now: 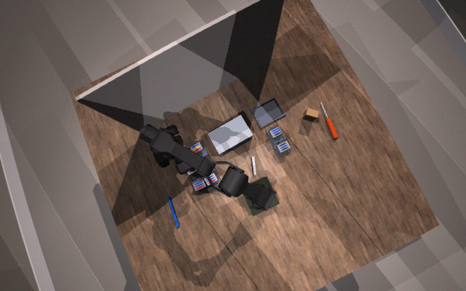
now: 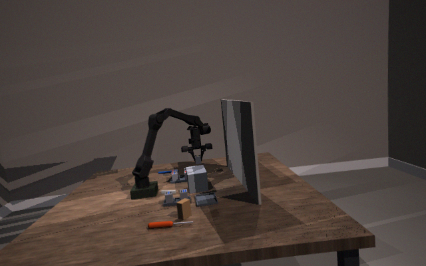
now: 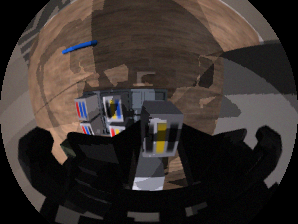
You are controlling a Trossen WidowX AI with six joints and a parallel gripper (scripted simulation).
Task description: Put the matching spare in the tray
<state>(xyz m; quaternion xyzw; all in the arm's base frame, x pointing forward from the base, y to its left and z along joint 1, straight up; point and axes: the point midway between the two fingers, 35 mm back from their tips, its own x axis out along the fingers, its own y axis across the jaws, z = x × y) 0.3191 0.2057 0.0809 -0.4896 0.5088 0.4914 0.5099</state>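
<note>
My gripper tip is now 410 mm to the left of the grey tray and 90 mm above it. The rest, counted from my gripper tip: grey mounted unit 200 mm to the right, 40 mm below, 30 mm behind; then blue pen 200 mm behind, 170 mm to the left, 90 mm below; then upright grey board 210 mm ahead, 200 mm to the right, 130 mm above.
</note>
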